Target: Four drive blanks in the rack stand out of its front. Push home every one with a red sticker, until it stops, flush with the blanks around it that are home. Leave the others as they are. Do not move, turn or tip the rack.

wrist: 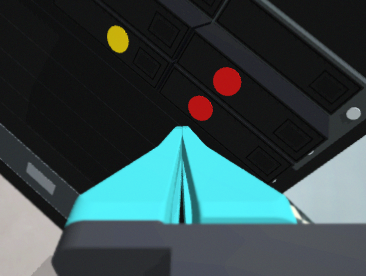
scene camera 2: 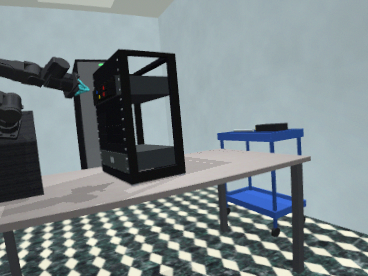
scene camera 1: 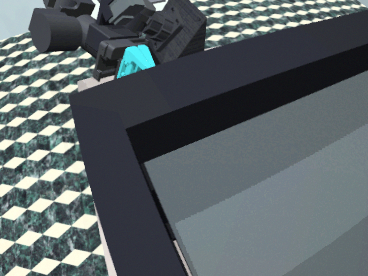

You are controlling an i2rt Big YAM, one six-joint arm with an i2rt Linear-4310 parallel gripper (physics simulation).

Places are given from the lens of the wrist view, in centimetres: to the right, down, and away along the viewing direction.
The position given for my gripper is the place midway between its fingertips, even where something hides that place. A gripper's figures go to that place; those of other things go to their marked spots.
my gripper (wrist: pixel 181 137): 0, 0, 13
black rack (wrist: pixel 93 93): -10, -5, 31
